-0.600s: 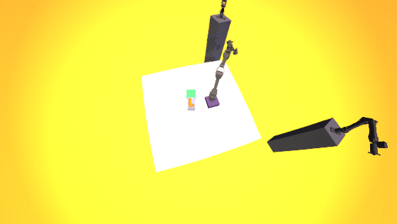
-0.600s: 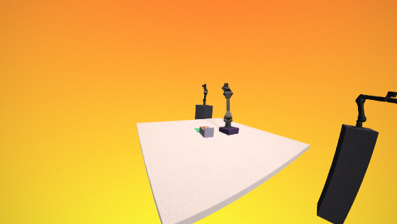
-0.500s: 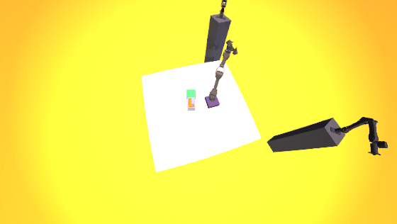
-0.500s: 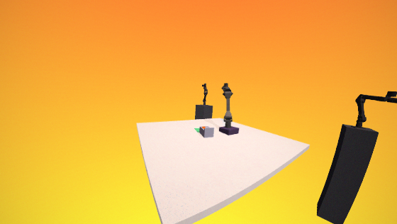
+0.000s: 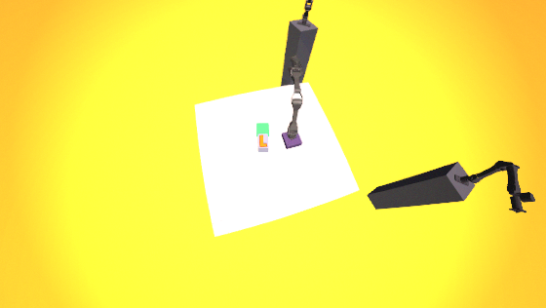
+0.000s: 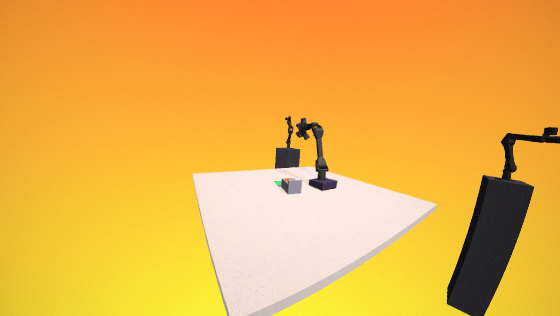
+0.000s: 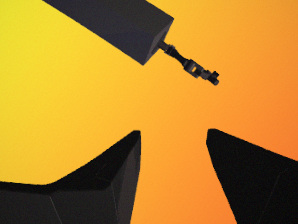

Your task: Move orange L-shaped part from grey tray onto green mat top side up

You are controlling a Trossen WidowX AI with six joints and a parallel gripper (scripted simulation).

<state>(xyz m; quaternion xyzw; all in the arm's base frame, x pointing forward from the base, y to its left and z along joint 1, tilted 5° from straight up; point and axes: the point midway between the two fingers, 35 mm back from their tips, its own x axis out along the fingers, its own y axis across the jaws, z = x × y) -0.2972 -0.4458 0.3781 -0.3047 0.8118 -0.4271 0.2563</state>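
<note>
Right now my gripper tip is 58 cm short of the orange L-shaped part, 44 cm to the right of it and 34 cm above it. From my gripper tip the other things lie so: green mat (51 cm ahead, 29 cm to the left, 40 cm below).
</note>
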